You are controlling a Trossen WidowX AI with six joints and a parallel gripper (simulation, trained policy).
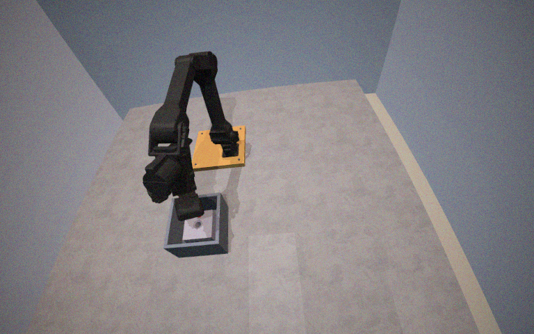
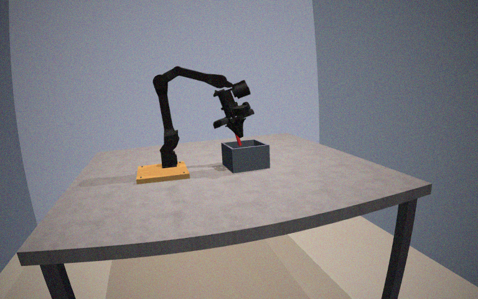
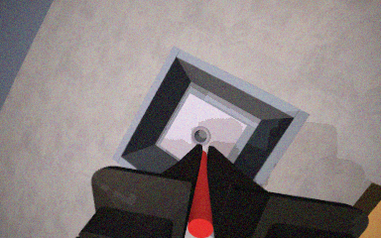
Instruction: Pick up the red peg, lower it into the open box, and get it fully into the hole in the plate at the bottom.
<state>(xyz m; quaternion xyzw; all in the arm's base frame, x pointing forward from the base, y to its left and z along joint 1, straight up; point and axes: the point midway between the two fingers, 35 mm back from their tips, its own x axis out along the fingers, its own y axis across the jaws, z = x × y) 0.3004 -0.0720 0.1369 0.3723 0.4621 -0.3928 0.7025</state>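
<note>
The red peg is 10 mm behind my gripper tip and 20 mm to the left of it. Also, from my gripper tip: grey box (10 mm ahead, 100 mm below); then white plate (10 mm ahead, 80 mm below).
</note>
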